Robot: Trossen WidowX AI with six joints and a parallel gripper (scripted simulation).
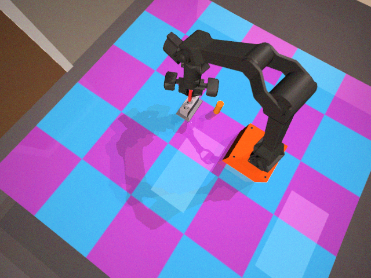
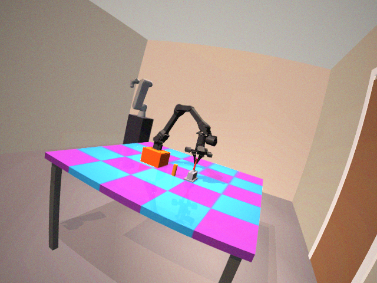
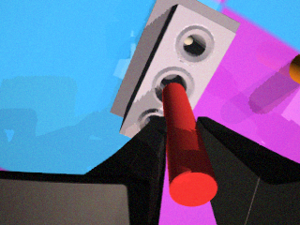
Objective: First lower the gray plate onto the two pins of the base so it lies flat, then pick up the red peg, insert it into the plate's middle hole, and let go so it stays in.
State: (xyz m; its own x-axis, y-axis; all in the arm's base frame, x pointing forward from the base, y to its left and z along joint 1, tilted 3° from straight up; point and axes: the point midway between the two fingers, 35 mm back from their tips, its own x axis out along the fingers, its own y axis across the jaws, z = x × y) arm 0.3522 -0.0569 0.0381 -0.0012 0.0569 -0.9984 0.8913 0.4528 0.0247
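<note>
Right now the red peg is right at my gripper tip. Round my gripper tip: gray plate 70 mm below; then orange cylinder 110 mm behind, 60 mm to the right, 70 mm below; then base 110 mm below.
</note>
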